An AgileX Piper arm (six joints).
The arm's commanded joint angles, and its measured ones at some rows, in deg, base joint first. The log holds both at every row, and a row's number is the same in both.
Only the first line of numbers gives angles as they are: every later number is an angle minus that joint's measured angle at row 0.
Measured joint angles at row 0:
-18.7 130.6 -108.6 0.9 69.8 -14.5
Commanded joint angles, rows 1 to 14:
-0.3 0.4 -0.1 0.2 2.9 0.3
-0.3 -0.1 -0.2 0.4 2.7 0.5
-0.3 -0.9 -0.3 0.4 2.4 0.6
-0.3 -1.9 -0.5 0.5 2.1 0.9
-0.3 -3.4 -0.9 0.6 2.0 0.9
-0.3 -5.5 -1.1 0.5 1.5 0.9
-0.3 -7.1 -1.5 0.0 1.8 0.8
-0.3 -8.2 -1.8 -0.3 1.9 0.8
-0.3 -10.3 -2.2 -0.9 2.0 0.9
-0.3 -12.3 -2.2 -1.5 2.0 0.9
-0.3 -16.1 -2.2 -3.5 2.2 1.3
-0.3 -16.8 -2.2 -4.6 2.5 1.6
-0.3 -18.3 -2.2 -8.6 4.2 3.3
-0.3 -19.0 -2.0 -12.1 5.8 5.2
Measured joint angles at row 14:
0.0 -17.4 -2.0 -6.8 0.2 2.8
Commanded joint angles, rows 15 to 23:
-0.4 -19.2 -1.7 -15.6 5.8 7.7
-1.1 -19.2 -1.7 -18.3 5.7 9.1
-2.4 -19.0 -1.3 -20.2 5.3 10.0
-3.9 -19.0 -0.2 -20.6 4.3 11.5
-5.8 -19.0 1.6 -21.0 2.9 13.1
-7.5 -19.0 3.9 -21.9 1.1 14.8
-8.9 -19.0 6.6 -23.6 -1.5 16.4
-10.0 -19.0 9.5 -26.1 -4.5 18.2
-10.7 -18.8 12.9 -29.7 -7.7 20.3
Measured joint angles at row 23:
-9.6 -18.9 9.2 -25.0 -3.1 17.3
